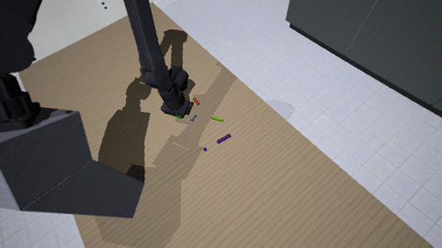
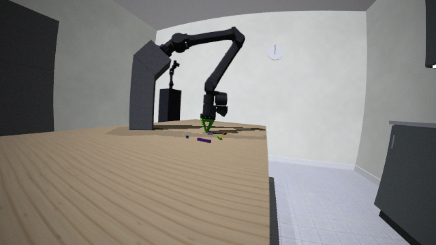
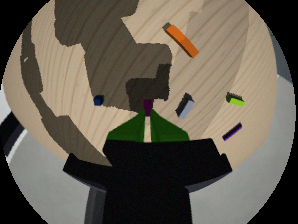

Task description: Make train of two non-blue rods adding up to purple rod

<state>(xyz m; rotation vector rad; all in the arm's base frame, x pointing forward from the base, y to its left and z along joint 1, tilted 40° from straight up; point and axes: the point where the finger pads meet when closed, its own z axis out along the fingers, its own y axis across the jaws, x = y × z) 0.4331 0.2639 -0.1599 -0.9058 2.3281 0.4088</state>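
The magenta rod lies 1 cm ahead of my hand, 1 cm to the left of it and 1 cm below it. Round my hand: orange rod 9 cm ahead, 5 cm to the left, 1 cm below; lime rod 13 cm ahead, 8 cm to the right, 1 cm below; grey rod 4 cm ahead, 3 cm to the right, 1 cm below.
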